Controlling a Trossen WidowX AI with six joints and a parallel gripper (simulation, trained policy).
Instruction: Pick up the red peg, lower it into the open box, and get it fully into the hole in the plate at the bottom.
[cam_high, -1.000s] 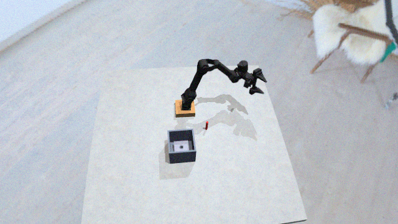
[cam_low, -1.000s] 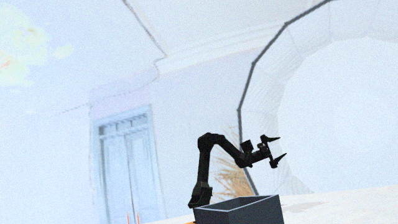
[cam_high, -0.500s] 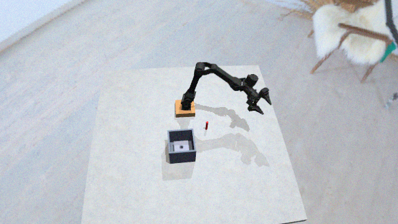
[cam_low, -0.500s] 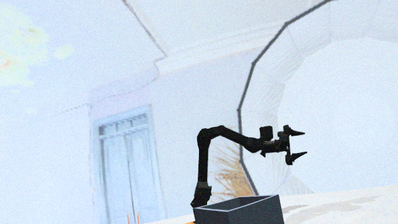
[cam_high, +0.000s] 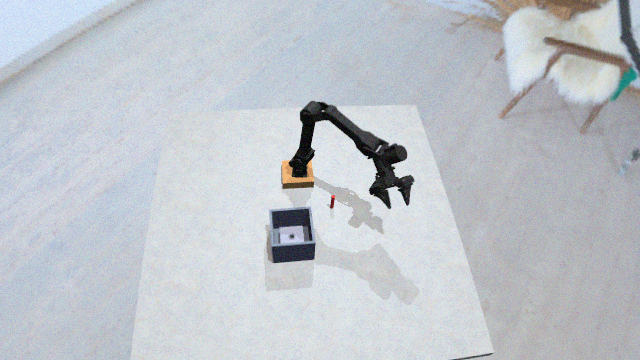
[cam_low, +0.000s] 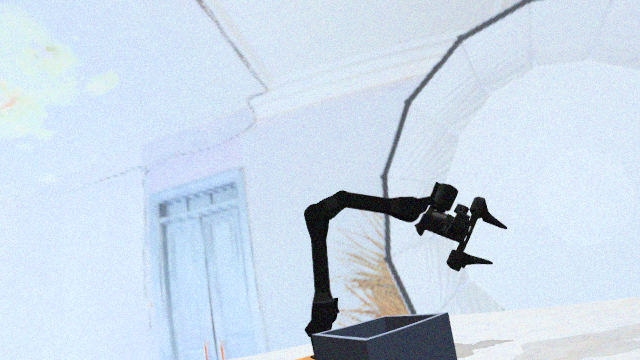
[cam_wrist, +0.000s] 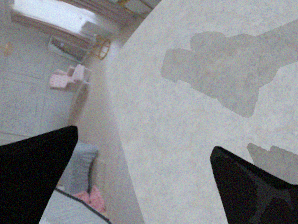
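Right now my gripper tip is 23 cm to the left of the red peg, 18 cm above it and 13 cm past it.
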